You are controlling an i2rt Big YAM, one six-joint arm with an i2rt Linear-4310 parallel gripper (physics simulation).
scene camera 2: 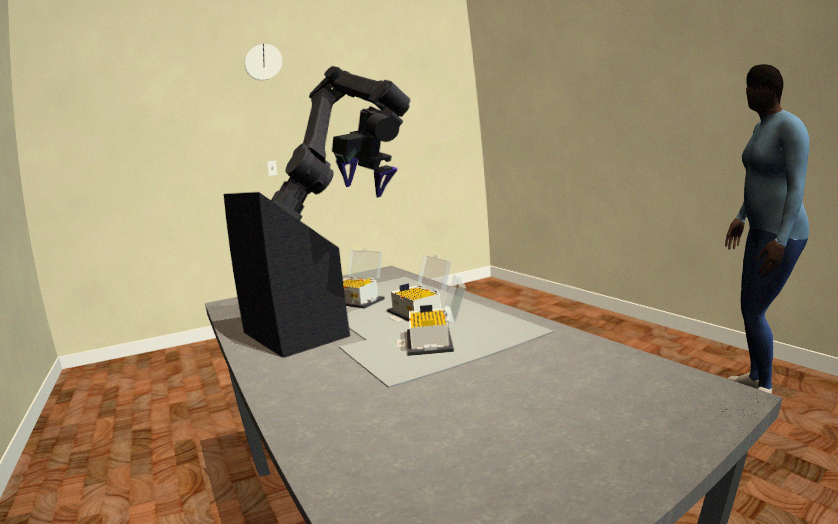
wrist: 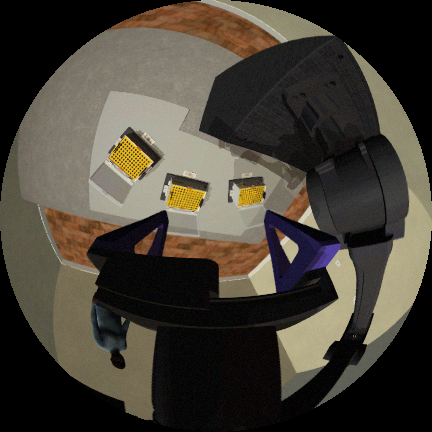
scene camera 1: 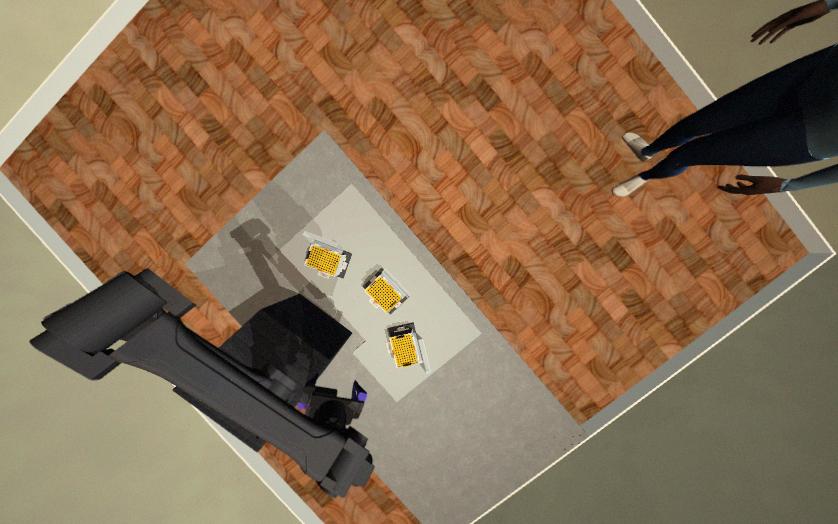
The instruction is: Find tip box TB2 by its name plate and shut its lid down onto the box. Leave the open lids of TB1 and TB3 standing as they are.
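Seen in the pictures: gripper, fingertip midpoint: (scene camera 2: pixel 363 191) (wrist: pixel 215 215) (scene camera 1: pixel 336 378); arm's base at its link origin: (scene camera 2: pixel 280 215) (wrist: pixel 319 108).
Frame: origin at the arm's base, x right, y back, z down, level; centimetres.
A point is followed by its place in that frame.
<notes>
Three white tip boxes with yellow racks stand on the pale mat, lids open: a near one (scene camera 1: pixel 404 350) @(x 18.4, y -29.7, z 26.8 cm) (scene camera 2: pixel 428 319) @(x 18.6, y -29.7, z 26.8 cm) (wrist: pixel 131 157) @(x 17.7, y -29.1, z 26.9 cm), a middle one (scene camera 1: pixel 384 294) @(x -3.6, y -34.8, z 26.9 cm) (scene camera 2: pixel 417 295) @(x -2.1, y -34.7, z 26.8 cm) (wrist: pixel 186 195) @(x -3.7, y -33.6, z 26.9 cm) and a far one (scene camera 1: pixel 323 260) @(x -26.4, y -22.3, z 26.9 cm) (wrist: pixel 250 195) @(x -26.3, y -22.6, z 26.8 cm). The near lid (scene camera 2: pixel 456 300) @(x 26.0, y -33.9, z 21.1 cm) (wrist: pixel 111 182) @(x 20.4, y -36.4, z 22.7 cm), middle lid (scene camera 2: pixel 434 270) @(x -6.2, y -41.8, z 21.8 cm) (wrist: pixel 183 224) @(x -6.3, y -41.7, z 22.1 cm) and far lid (scene camera 2: pixel 365 264) @(x -31.0, y -28.1, z 22.4 cm) (wrist: pixel 252 216) @(x -30.4, y -28.6, z 22.4 cm) are clear and raised. The small pale plates by the boxes are too small to read, so I cannot tell which is TB2. My gripper (scene camera 1: pixel 331 400) (scene camera 2: pixel 363 190) @(x 5.7, y -20.4, z -3.5 cm) (wrist: pixel 215 215) @(x 5.7, y -20.4, z -3.5 cm) is open and empty, high above the table, apart from all boxes.
A black pedestal (scene camera 1: pixel 308 333) @(x -7.0, y -9.8, z 14.2 cm) (scene camera 2: pixel 296 278) @(x 8.0, y -1.4, z 14.5 cm) (wrist: pixel 260 95) @(x 6.3, y -5.7, z 3.6 cm) carries the arm and stands beside the mat (scene camera 1: pixel 432 333) @(x 20.2, y -41.1, z 32.5 cm) (scene camera 2: pixel 494 339) @(x 26.1, y -43.1, z 32.6 cm) on the grey table (scene camera 1: pixel 482 420) @(x 61.9, y -39.1, z 32.9 cm) (scene camera 2: pixel 494 432) @(x 63.2, y -23.2, z 32.9 cm). A person (scene camera 2: pixel 775 179) (wrist: pixel 110 327) stands beyond the table.
</notes>
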